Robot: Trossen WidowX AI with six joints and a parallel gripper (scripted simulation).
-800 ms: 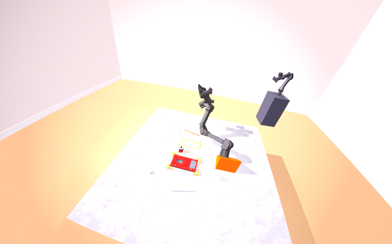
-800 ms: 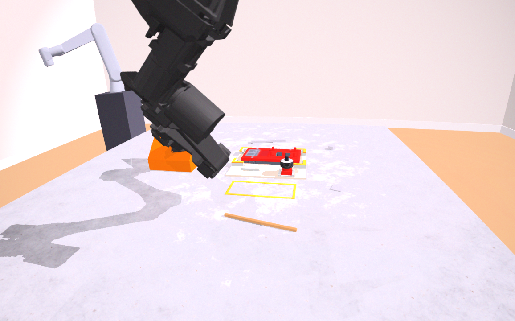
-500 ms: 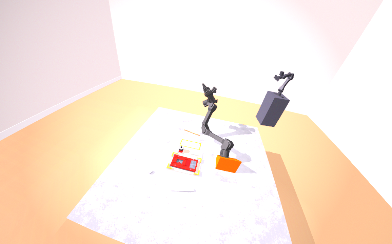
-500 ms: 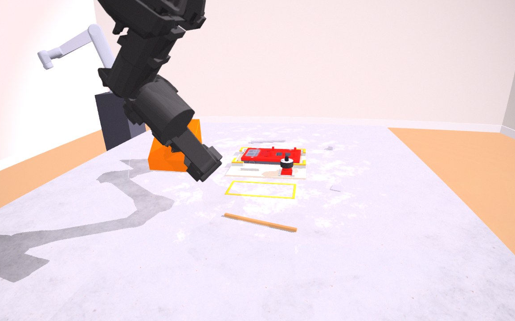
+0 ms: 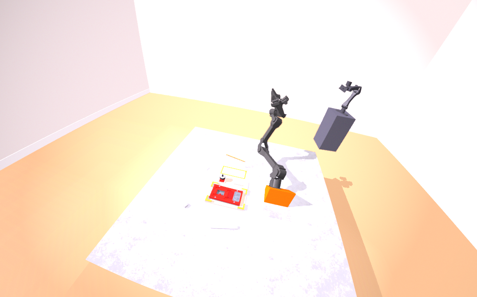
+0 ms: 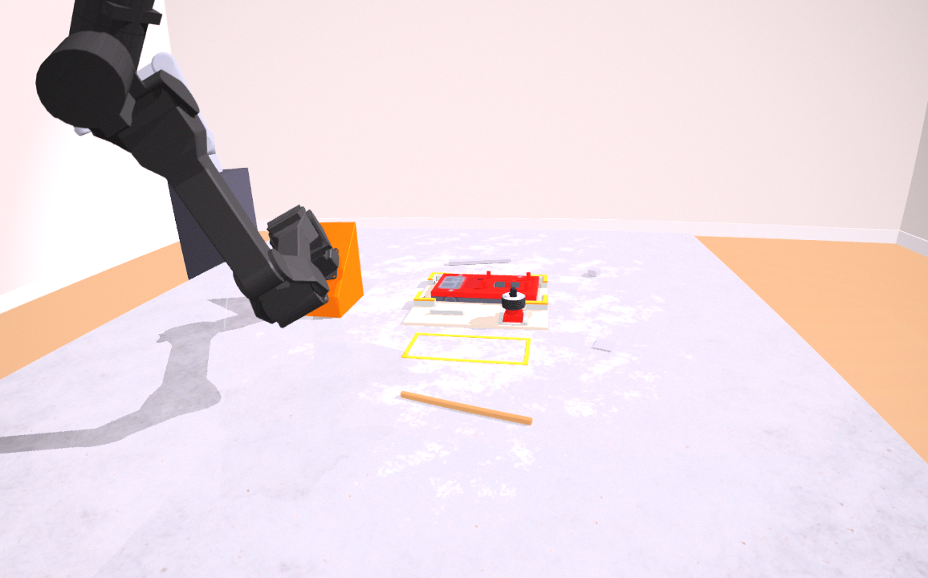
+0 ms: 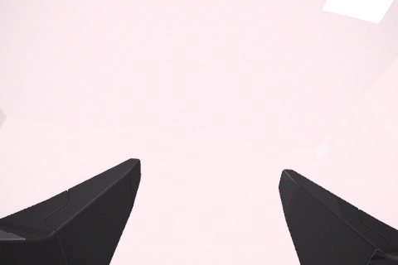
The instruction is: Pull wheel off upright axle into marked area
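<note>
My gripper tip is 26 cm short of the wheel, 39 cm to the right of it and 54 cm above it. Also, from my gripper tip: wooden stick (19 cm ahead, 13 cm to the left, 57 cm below).
</note>
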